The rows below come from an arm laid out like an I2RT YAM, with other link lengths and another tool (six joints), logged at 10 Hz.
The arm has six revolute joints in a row. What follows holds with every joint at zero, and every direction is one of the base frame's. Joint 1 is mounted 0.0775 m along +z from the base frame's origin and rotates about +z. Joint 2 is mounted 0.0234 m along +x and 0.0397 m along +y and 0.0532 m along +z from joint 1 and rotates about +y. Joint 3 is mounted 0.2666 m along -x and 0.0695 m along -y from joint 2 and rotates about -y. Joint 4 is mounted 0.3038 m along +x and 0.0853 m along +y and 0.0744 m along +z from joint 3 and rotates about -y. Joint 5 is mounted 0.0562 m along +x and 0.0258 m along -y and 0.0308 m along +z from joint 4 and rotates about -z. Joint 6 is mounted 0.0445 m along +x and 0.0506 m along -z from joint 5 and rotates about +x. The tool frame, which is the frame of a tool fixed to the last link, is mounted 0.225 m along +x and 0.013 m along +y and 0.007 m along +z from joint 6; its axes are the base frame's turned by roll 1.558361, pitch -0.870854 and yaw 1.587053 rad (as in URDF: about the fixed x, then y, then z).
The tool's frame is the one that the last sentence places.
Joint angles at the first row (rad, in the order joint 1, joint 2, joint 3, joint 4, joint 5, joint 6):
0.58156 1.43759 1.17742 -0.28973 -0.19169 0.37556
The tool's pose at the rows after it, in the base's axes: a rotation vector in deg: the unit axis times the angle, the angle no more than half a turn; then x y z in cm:
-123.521 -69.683 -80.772 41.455 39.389 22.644
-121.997 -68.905 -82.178 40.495 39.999 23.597
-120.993 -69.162 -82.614 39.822 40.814 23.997
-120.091 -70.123 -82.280 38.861 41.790 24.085
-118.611 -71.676 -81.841 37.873 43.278 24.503
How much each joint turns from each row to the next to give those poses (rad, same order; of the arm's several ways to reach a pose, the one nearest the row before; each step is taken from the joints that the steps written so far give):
0.03358 -0.03662 -0.02136 0.01870 0.02976 0.00802
0.02555 -0.02901 -0.01945 0.01981 0.01373 0.01945
0.02480 -0.00343 -0.00002 0.00841 0.01259 0.00801
0.02973 0.00078 0.00308 -0.00116 0.01179 0.00419
0.03512 0.01601 0.02553 -0.00761 0.00843 0.00001

